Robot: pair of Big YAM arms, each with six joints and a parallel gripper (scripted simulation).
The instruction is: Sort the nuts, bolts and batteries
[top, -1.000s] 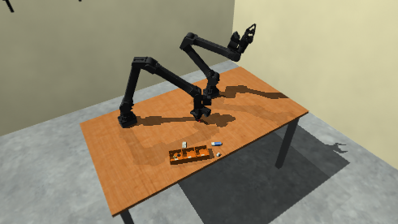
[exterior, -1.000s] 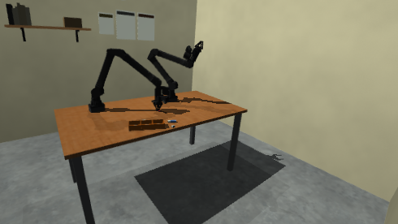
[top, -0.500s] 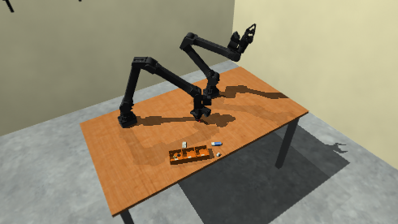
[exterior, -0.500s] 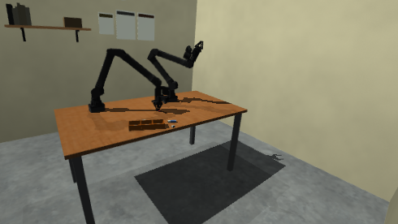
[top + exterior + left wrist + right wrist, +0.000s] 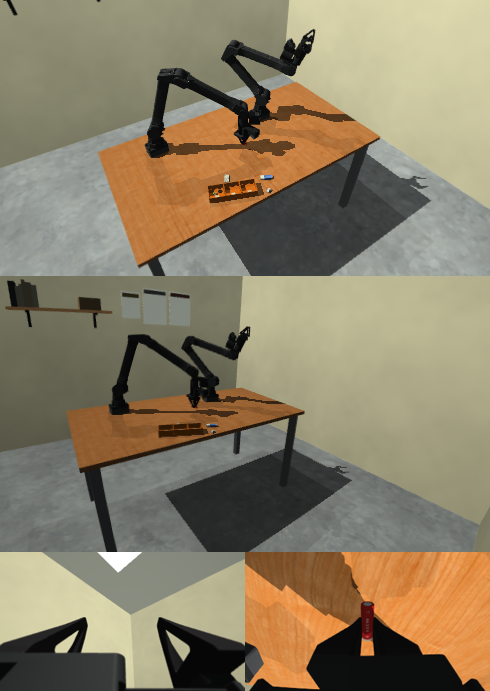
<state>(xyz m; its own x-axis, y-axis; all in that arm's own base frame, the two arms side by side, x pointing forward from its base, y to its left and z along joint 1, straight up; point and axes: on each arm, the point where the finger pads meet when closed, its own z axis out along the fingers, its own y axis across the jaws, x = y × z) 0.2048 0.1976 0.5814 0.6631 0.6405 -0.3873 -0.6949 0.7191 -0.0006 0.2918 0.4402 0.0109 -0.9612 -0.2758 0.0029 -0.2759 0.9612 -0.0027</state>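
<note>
Now: the orange bin unit 28 cm ahead of my right hand, 21 cm to the right of it and 3 cm below it. From my right hand the other things lie so: blue battery: 27 cm ahead, 1 cm to the right, 4 cm below; then white domino: 18 cm ahead, 20 cm to the right, 4 cm below; then red battery: right at my right hand.
</note>
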